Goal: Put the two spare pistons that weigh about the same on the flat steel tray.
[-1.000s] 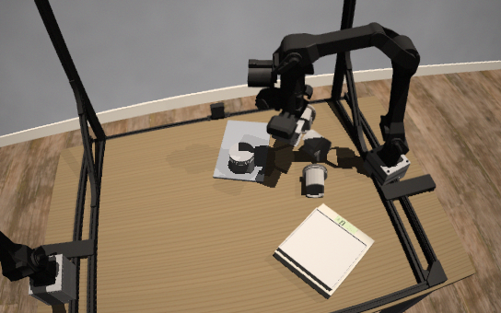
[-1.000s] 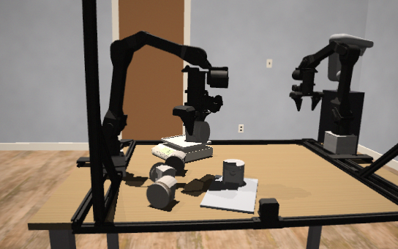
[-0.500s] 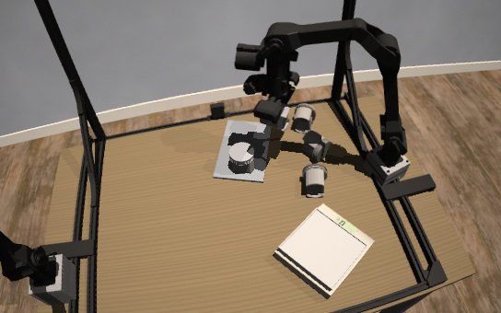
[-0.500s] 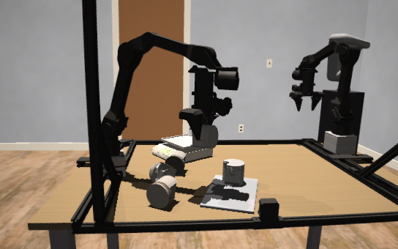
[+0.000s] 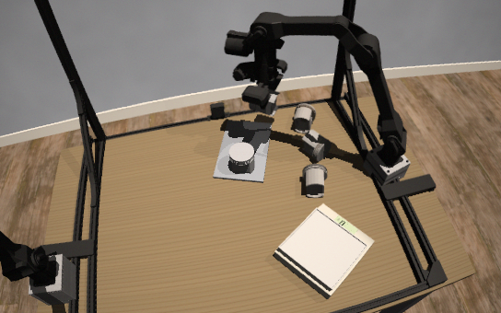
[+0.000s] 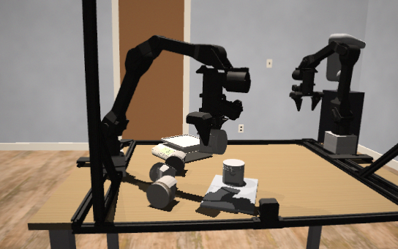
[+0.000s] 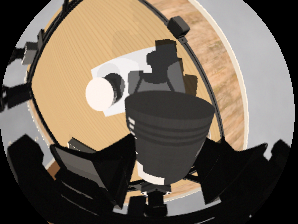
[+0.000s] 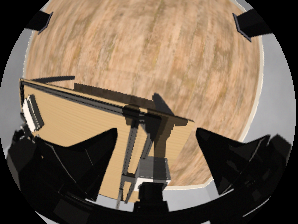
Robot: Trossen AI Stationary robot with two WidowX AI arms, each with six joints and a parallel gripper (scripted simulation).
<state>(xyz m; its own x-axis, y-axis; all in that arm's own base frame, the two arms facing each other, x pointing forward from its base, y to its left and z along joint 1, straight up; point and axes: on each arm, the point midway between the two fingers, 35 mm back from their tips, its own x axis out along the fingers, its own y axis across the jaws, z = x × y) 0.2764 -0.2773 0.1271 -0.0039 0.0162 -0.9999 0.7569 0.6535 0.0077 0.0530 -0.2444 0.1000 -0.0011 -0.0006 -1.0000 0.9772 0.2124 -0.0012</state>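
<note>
My left gripper is now 8 cm to the left of the flat steel tray and 20 cm above it.
</note>
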